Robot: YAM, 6 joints.
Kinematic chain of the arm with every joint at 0, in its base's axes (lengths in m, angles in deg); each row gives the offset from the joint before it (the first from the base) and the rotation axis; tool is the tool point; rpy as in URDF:
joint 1: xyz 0 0 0.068 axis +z
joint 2: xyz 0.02 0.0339 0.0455 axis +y
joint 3: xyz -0.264 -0.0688 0 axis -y
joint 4: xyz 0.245 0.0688 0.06 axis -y
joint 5: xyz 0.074 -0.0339 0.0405 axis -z
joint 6: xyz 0.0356 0 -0.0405 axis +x
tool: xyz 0 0 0 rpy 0 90 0
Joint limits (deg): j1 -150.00..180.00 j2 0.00..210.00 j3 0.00..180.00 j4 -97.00..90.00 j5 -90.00..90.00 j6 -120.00..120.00
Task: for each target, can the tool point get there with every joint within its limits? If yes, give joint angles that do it. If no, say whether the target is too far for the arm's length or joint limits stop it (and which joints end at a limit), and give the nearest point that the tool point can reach.
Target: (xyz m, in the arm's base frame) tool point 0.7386 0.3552 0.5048
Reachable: no: too far | nearest point 0.5246 0.2523 0.3886 | short by 0.264 m
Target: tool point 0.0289 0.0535 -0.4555
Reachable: no: joint limits stop it (at a limit: joint 2) | nearest point 0.0503 0.0930 -0.3509 | short by 0.114 m
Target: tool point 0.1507 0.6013 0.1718
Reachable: yes | joints 76.95 158.51 144.03 -4.62 18.10 54.86
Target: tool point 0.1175 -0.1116 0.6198
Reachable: yes | joints 126.17 37.50 109.17 12.33 54.46 -88.37
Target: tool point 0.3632 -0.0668 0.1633
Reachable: yes | joints -7.80 120.25 89.00 -72.28 28.23 44.04
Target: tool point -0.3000 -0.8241 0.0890
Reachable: no: too far | nearest point -0.2208 -0.6066 0.0956 | short by 0.232 m
